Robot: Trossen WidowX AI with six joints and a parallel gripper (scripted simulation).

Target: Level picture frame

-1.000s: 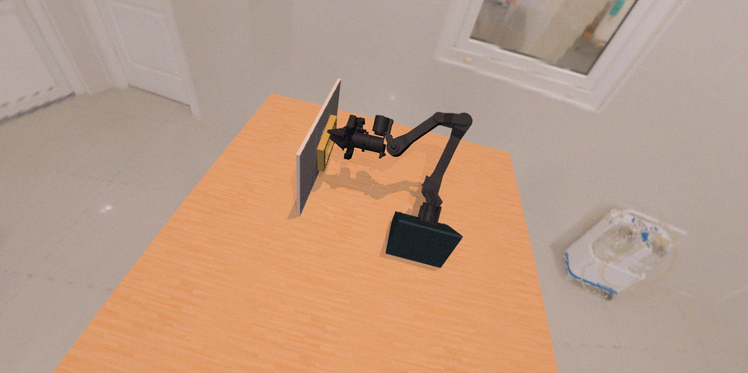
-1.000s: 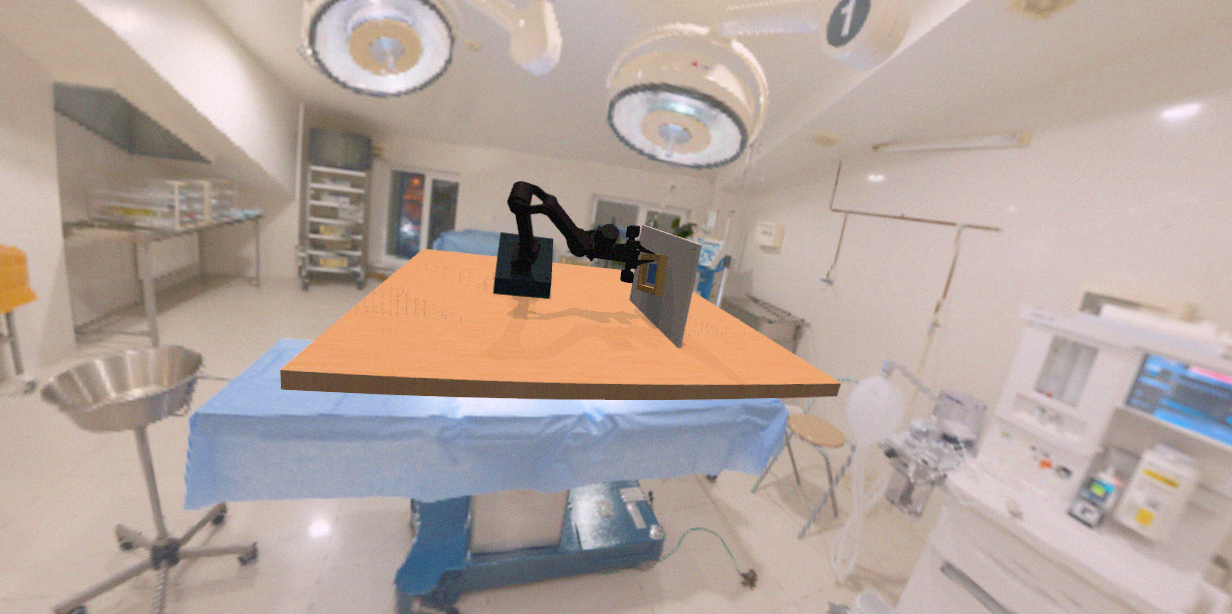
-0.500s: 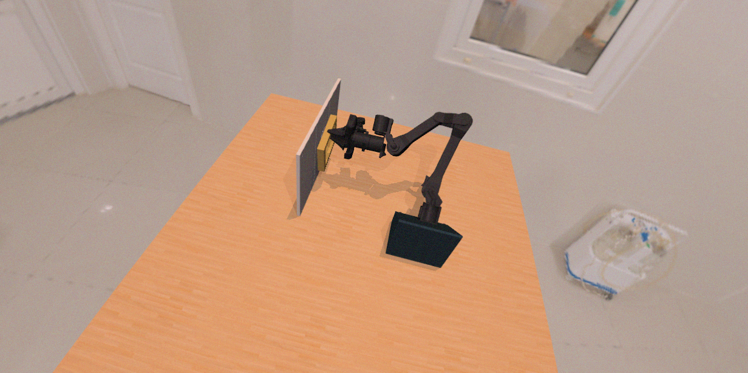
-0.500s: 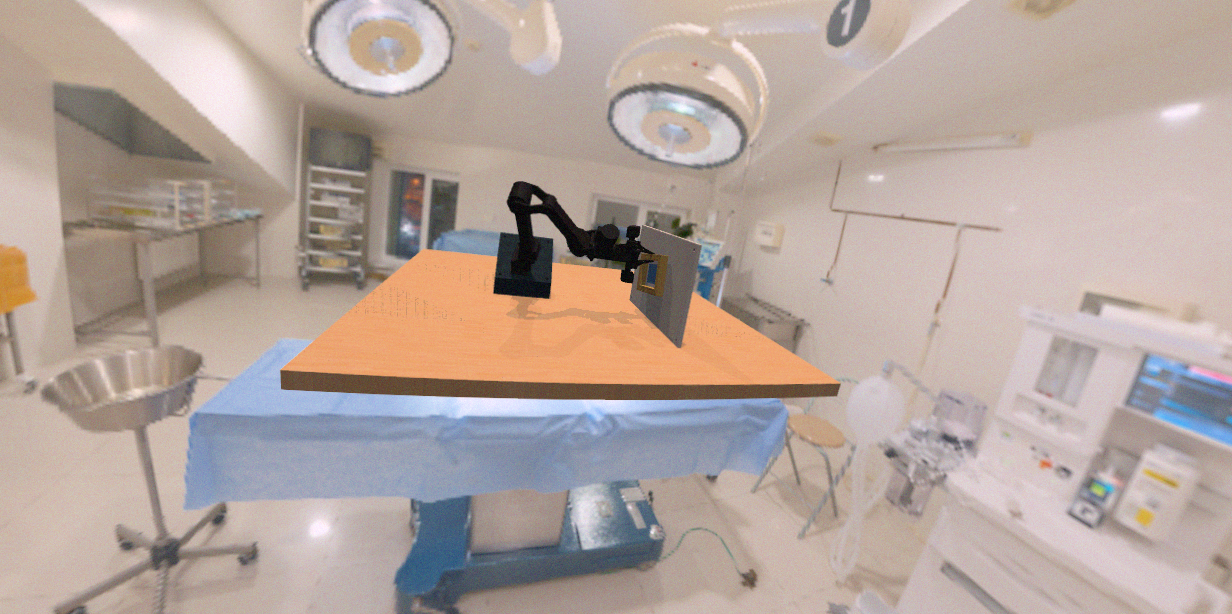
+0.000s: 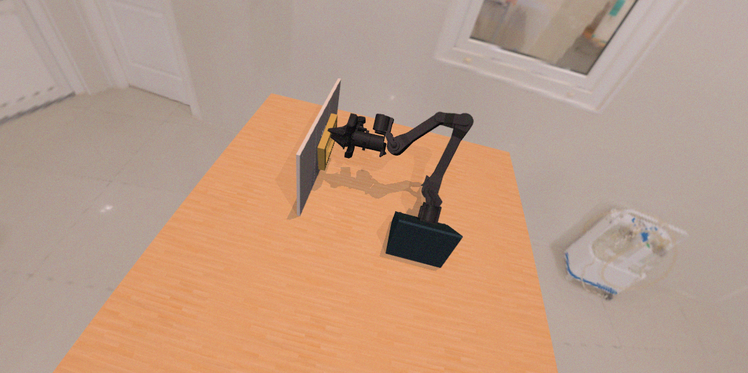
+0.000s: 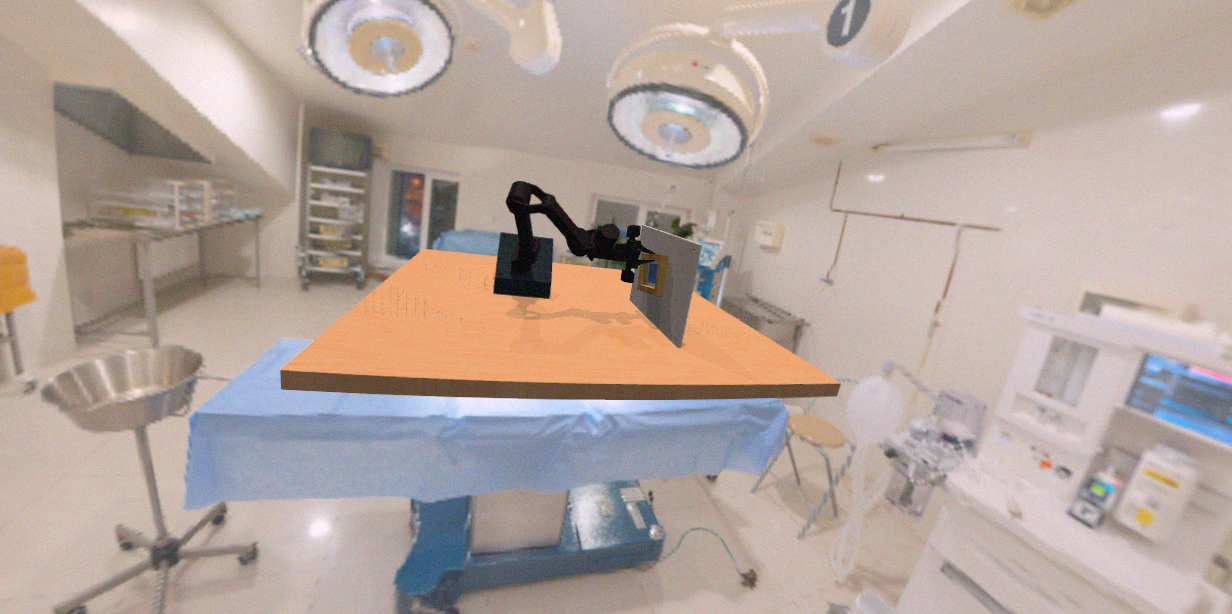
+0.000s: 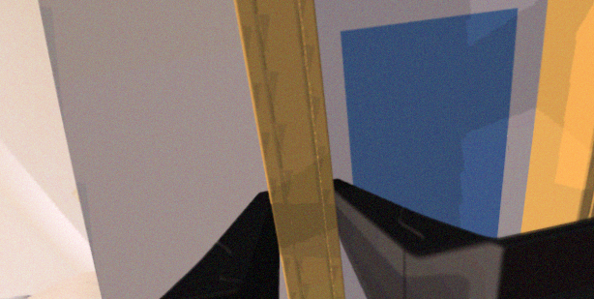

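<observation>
The picture frame lies 5 cm below my gripper tip, 1 cm to the right of it and 1 cm ahead of it. Also, from my gripper tip: grey wall panel: 7 cm below, 2 cm ahead.
</observation>
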